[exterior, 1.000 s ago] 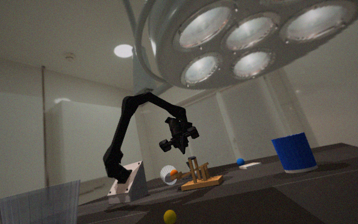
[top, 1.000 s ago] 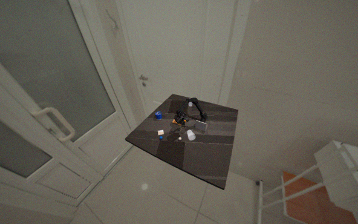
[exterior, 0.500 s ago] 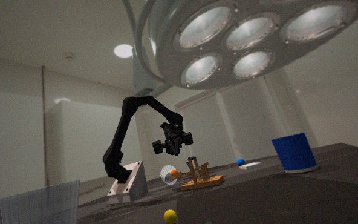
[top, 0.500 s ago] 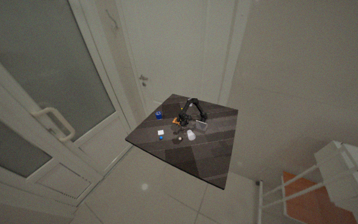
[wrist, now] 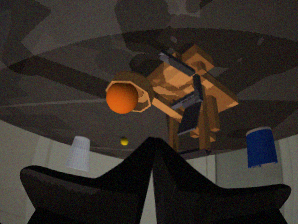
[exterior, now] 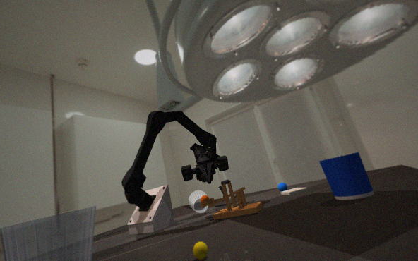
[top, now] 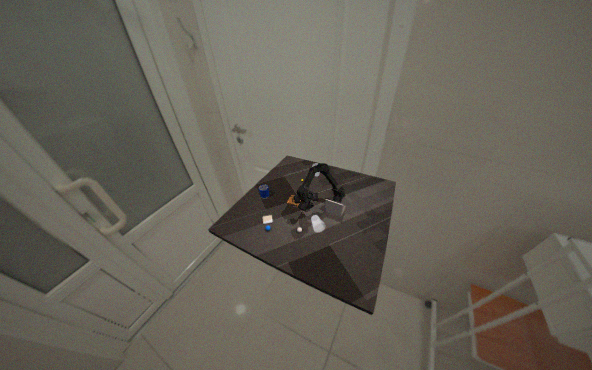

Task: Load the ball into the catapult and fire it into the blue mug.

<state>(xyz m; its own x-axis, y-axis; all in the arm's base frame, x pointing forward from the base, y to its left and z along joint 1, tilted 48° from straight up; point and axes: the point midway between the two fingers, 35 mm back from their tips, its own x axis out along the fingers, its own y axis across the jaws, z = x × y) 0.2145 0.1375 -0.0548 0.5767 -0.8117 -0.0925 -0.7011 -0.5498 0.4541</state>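
The orange ball lies 4 cm to the right of my gripper tip and 5 cm below it. Also, from my gripper tip: flat block (18 cm ahead, 28 cm to the left, 11 cm below); then wooden catapult (7 cm ahead, 1 cm to the right, 6 cm below); then white ball (10 cm behind, 23 cm to the left, 9 cm below).
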